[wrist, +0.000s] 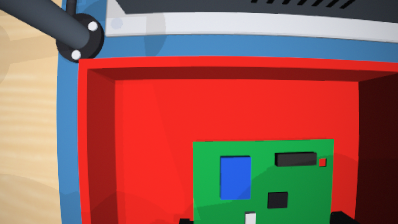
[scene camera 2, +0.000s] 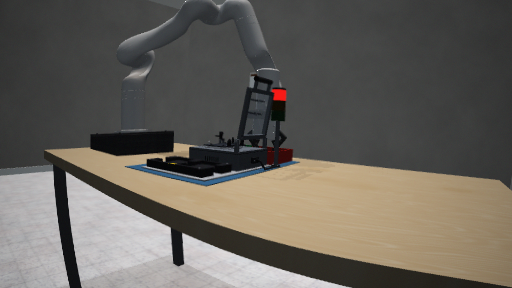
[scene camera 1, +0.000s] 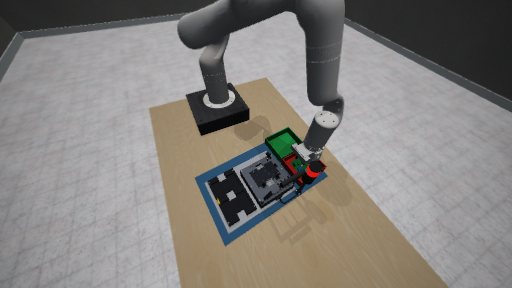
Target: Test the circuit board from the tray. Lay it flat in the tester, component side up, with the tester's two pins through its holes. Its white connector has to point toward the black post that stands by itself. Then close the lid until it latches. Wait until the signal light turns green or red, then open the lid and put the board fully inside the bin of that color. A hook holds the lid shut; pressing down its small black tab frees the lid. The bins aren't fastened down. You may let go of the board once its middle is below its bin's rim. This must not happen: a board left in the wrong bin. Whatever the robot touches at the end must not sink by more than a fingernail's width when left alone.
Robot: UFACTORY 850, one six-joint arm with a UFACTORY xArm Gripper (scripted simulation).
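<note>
The robot's scene includes a green circuit board (wrist: 273, 174) and a red bin (wrist: 137, 117), and a lid (scene camera 2: 257, 107) is in view as well.
</note>
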